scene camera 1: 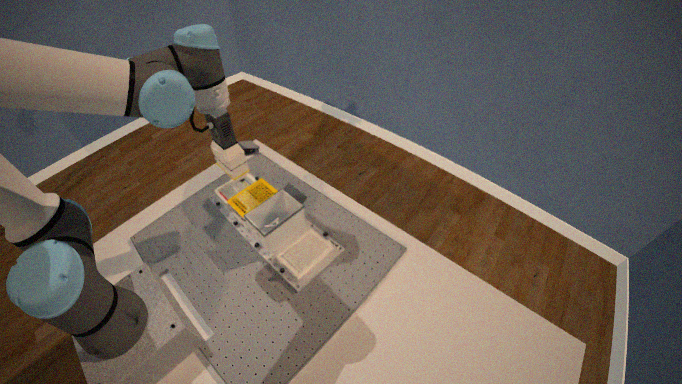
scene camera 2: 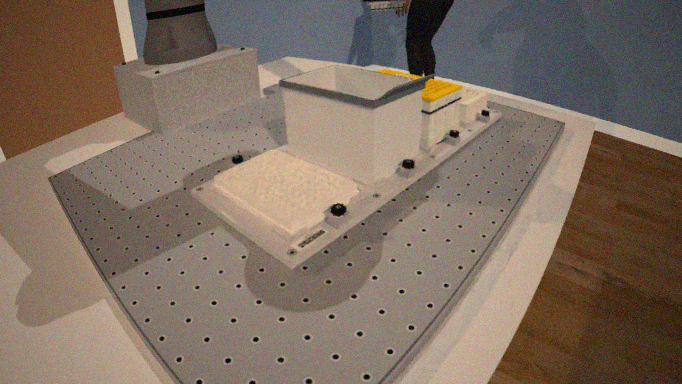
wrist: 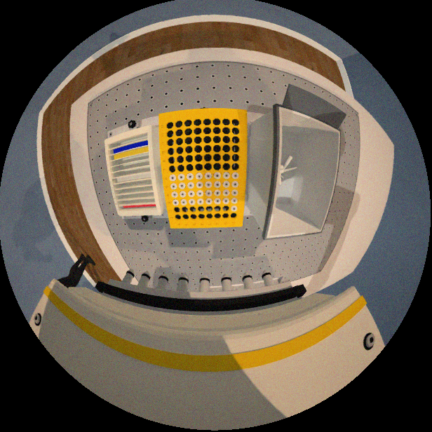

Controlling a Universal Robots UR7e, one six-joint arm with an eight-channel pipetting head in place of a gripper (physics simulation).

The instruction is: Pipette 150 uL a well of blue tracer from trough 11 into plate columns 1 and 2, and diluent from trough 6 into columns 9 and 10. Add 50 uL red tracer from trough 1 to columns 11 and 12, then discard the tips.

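My pipetting head [scene camera 1: 232, 161] [wrist: 200, 284] is over the far end of the deck; its nozzles are bare, with no tips. The yellow tip rack [scene camera 1: 252, 196] [scene camera 2: 442, 90] [wrist: 205, 113] lies ahead of the nozzles in the wrist view. Several rows there hold white tips; the upper rows and bottom two look dark and empty. The trough rack [scene camera 2: 472, 107] [wrist: 157, 175] shows a blue strip [wrist: 131, 147], a yellow strip [wrist: 131, 153] and a thin red strip [wrist: 139, 206]. The plate [scene camera 1: 309, 252] [scene camera 2: 285, 187] is at the near end; its well contents cannot be made out.
The tall open waste bin [scene camera 2: 330, 127] [wrist: 274, 170] stands between tip rack and plate, with loose tips [wrist: 286, 169] inside. Black knobs [scene camera 2: 338, 209] line the carrier's edges. The arm's base block [scene camera 2: 200, 85] stands beside the perforated board. A person [scene camera 2: 425, 35] stands beyond the table.
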